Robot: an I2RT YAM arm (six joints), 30 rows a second.
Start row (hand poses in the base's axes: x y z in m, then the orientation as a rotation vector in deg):
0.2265 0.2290 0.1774 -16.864 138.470 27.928
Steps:
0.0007 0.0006 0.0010 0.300 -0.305 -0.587
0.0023 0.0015 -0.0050 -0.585 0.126 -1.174
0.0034 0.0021 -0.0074 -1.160 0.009 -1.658
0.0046 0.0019 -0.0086 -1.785 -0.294 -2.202
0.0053 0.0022 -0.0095 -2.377 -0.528 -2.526
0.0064 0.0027 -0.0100 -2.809 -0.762 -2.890
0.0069 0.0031 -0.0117 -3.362 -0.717 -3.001
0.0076 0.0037 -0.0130 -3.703 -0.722 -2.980
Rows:
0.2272 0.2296 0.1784 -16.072 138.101 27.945
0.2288 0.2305 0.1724 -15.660 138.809 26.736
0.2299 0.2311 0.1700 -15.337 138.882 25.802
0.2311 0.2309 0.1688 -14.997 138.784 24.736
0.2318 0.2312 0.1679 -14.899 138.734 23.825
0.2329 0.2317 0.1674 -14.683 138.635 23.090
0.2334 0.2321 0.1657 -14.775 138.836 22.388
0.2341 0.2327 0.1644 -14.947 138.925 21.987

